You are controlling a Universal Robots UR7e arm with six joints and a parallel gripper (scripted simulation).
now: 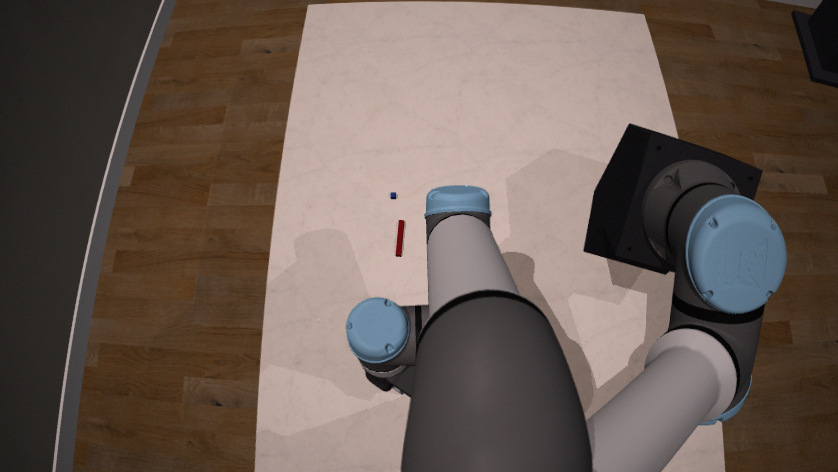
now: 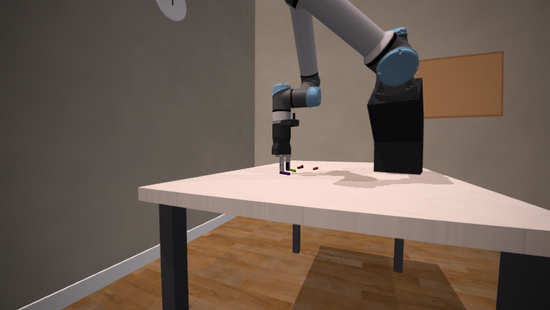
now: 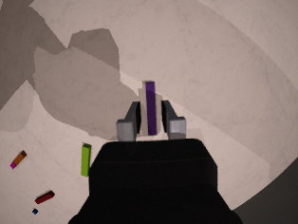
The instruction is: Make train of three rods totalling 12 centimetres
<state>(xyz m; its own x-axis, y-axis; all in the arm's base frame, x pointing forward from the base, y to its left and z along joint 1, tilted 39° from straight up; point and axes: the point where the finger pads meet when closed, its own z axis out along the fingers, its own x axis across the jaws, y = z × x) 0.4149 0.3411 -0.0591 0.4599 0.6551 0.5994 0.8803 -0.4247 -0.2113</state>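
Right now the purple rod is 30 mm below my hand. The rest, counted from my hand: red rod (50 mm ahead, 270 mm to the right, 30 mm below); orange rod (40 mm behind, 240 mm to the right, 30 mm below); lime rod (20 mm ahead, 110 mm to the right, 30 mm below).
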